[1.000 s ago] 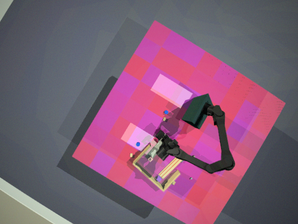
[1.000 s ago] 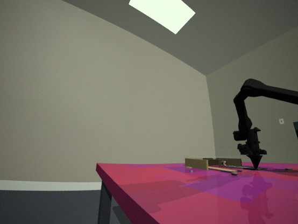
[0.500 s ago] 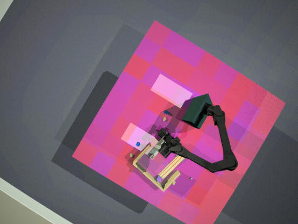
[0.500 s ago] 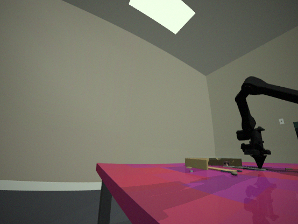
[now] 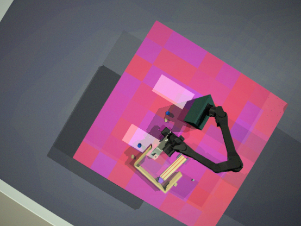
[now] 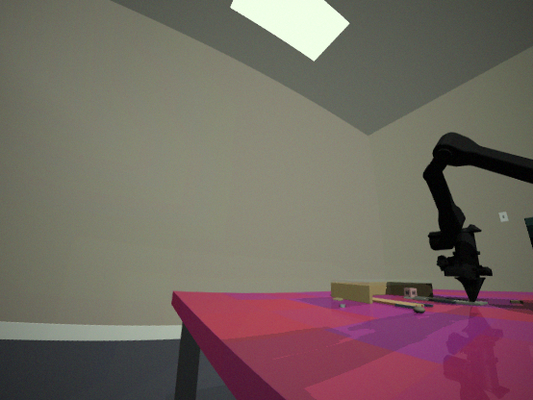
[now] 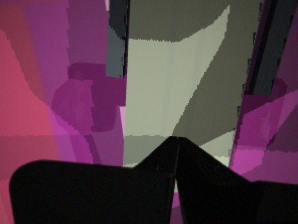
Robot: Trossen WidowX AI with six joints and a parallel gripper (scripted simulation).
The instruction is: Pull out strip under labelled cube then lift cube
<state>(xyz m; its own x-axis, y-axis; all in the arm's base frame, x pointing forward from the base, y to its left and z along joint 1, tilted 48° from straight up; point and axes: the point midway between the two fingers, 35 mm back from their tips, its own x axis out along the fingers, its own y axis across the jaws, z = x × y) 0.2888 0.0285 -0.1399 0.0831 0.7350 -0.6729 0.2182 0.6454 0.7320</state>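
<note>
My gripper tip is 90 mm short of the grey-green strip and 20 mm to the left of it. The rest, counted from my gripper tip: labelled cube 190 mm ahead, 40 mm to the right, 20 mm above.
</note>
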